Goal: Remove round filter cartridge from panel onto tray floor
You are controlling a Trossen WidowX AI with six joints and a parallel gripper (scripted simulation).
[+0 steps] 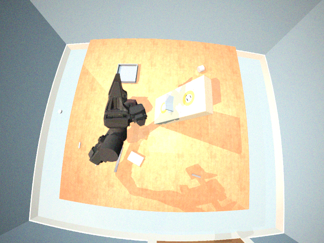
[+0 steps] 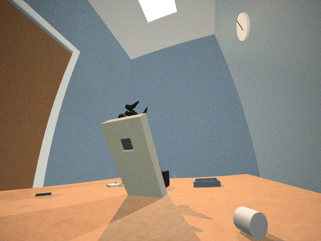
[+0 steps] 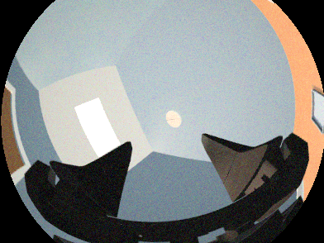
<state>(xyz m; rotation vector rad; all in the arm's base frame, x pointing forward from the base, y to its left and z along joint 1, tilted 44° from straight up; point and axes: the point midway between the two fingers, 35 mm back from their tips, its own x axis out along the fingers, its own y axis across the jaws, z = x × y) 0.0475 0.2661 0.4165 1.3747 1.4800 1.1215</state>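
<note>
Now: the round filter cartridge 320 mm below my gripper tip, 250 mm ahead of it and 120 mm to the left of it. From my gripper tip the other things lie so: blue-grey tray: 560 mm below, 340 mm to the left, 200 mm behind; then white flat block: 560 mm below, 240 mm to the right; then cream service panel: 400 mm below, 210 mm ahead, 110 mm to the left.
</note>
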